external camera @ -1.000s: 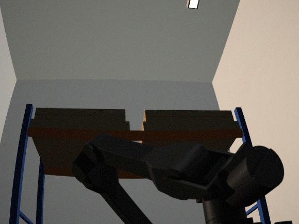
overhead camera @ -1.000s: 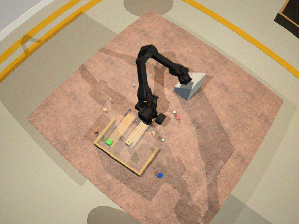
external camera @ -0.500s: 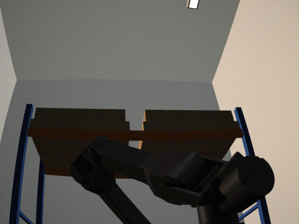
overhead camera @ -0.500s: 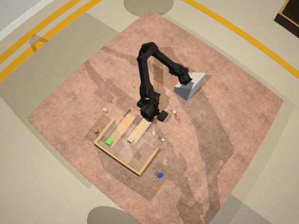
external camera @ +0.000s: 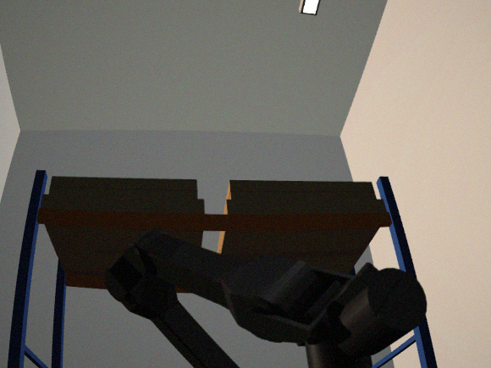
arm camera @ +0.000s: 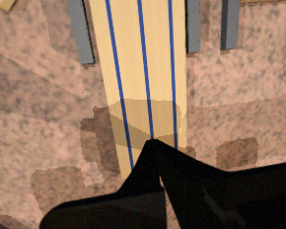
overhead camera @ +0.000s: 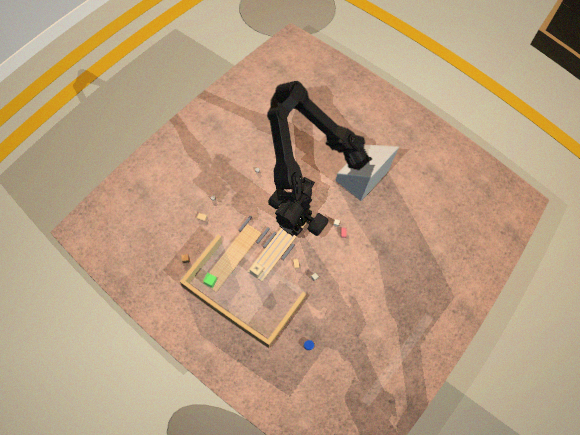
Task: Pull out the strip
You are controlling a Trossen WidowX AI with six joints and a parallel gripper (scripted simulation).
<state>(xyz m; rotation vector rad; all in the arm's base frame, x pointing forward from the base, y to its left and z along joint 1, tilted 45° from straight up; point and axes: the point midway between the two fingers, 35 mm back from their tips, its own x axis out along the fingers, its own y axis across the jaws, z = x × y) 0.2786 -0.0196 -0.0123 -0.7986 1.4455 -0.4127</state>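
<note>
My gripper tip is 90 mm short of the lined strip and 20 mm to the right of it. From my gripper tip the other things lie so: tan cube marked k (200 mm ahead, 40 mm to the left, 20 mm above); red block (90 mm behind, 130 mm to the left); blue disc (240 mm ahead, 320 mm to the left).
</note>
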